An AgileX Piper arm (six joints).
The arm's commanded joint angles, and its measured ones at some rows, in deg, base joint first. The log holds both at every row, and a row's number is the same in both.
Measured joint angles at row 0: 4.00, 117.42, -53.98, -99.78, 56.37, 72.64
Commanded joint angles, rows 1 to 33: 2.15, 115.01, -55.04, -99.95, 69.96, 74.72; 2.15, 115.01, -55.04, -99.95, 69.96, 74.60; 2.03, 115.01, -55.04, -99.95, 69.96, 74.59; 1.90, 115.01, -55.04, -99.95, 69.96, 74.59; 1.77, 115.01, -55.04, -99.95, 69.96, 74.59; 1.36, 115.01, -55.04, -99.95, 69.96, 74.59; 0.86, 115.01, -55.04, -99.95, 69.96, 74.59; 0.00, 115.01, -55.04, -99.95, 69.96, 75.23; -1.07, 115.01, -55.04, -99.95, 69.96, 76.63; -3.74, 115.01, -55.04, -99.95, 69.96, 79.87; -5.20, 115.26, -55.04, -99.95, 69.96, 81.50; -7.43, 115.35, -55.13, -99.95, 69.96, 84.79; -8.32, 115.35, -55.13, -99.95, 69.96, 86.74; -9.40, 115.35, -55.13, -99.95, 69.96, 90.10; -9.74, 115.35, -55.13, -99.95, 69.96, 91.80; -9.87, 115.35, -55.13, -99.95, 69.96, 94.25; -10.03, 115.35, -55.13, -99.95, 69.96, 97.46; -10.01, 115.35, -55.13, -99.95, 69.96, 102.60; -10.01, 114.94, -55.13, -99.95, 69.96, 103.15; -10.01, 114.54, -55.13, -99.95, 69.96, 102.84; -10.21, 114.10, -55.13, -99.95, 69.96, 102.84; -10.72, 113.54, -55.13, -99.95, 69.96, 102.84; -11.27, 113.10, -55.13, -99.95, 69.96, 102.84; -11.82, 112.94, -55.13, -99.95, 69.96, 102.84; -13.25, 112.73, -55.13, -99.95, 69.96, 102.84; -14.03, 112.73, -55.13, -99.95, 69.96, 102.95; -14.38, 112.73, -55.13, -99.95, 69.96, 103.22; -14.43, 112.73, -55.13, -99.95, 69.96, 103.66; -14.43, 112.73, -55.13, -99.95, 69.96, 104.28; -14.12, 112.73, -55.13, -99.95, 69.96, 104.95; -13.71, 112.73, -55.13, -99.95, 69.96, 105.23; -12.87, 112.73, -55.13, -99.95, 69.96, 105.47; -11.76, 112.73, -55.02, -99.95, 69.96, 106.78
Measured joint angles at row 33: -8.94, 113.56, -55.21, -102.19, 45.64, 103.44
